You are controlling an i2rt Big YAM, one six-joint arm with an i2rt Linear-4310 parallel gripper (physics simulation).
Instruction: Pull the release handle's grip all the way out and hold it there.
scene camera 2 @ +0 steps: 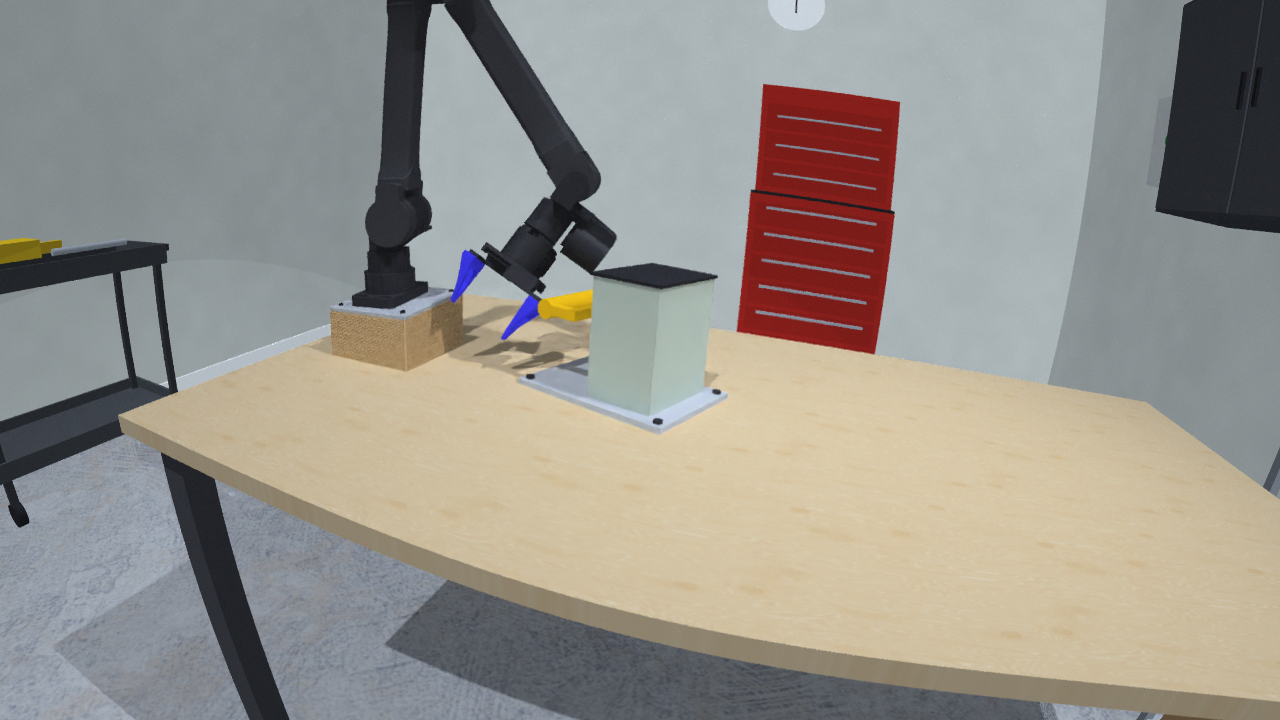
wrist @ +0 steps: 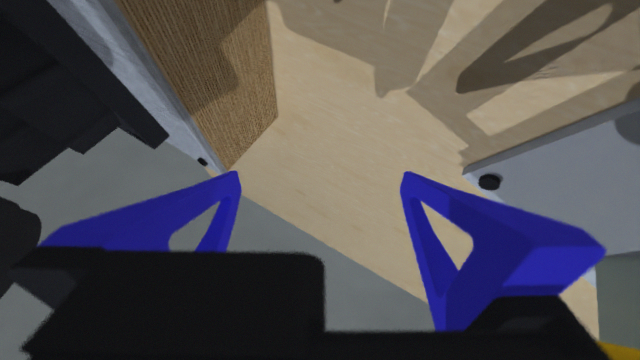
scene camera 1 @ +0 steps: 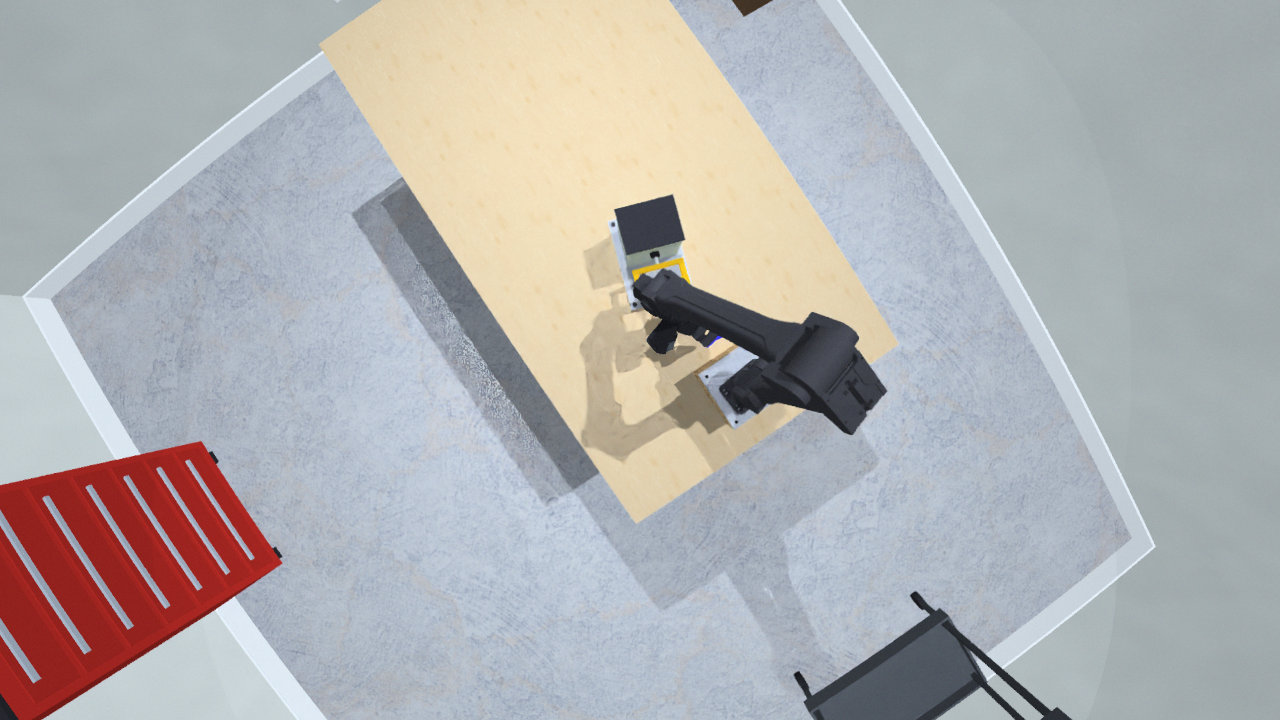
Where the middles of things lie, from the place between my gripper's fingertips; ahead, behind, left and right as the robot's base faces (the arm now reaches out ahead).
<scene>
Right now the grey base plate (scene camera 2: 568, 381) is 22 cm ahead of my hand and 7 cm below it.
</scene>
